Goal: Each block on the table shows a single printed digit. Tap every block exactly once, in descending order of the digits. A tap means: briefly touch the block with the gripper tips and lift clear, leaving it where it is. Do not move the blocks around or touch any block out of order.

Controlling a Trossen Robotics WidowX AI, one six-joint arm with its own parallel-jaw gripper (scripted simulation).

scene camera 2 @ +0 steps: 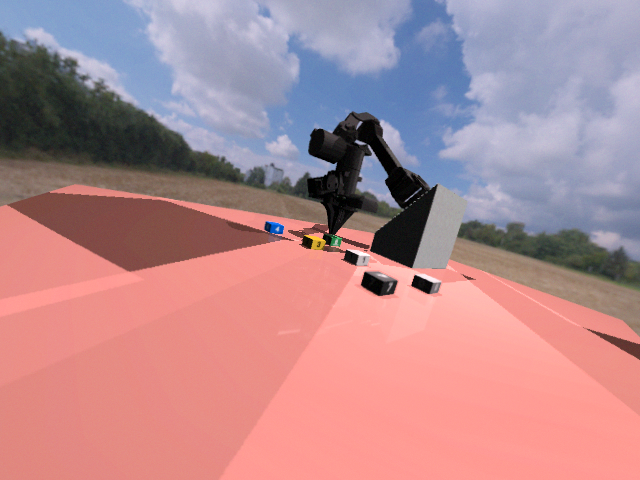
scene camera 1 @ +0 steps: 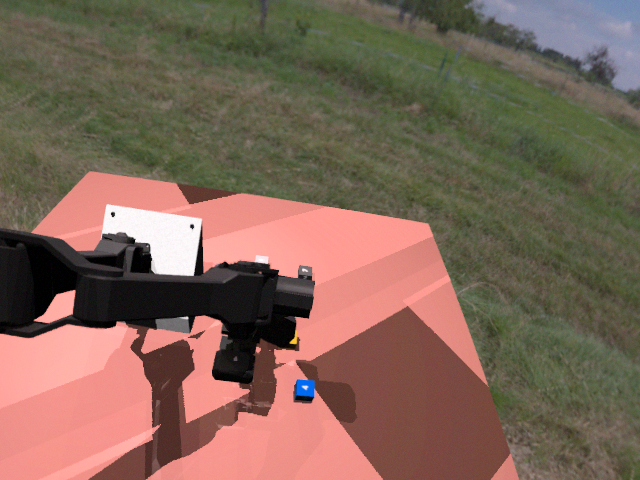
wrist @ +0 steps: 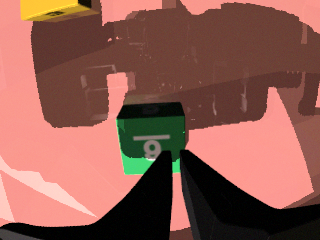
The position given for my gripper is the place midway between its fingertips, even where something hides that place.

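My gripper (scene camera 1: pixel 238 354), (scene camera 2: pixel 331 234), (wrist: pixel 175 158): shut, holding nothing. Green block (wrist: pixel 144 130); scene camera 1 does not show it, hidden by my gripper.
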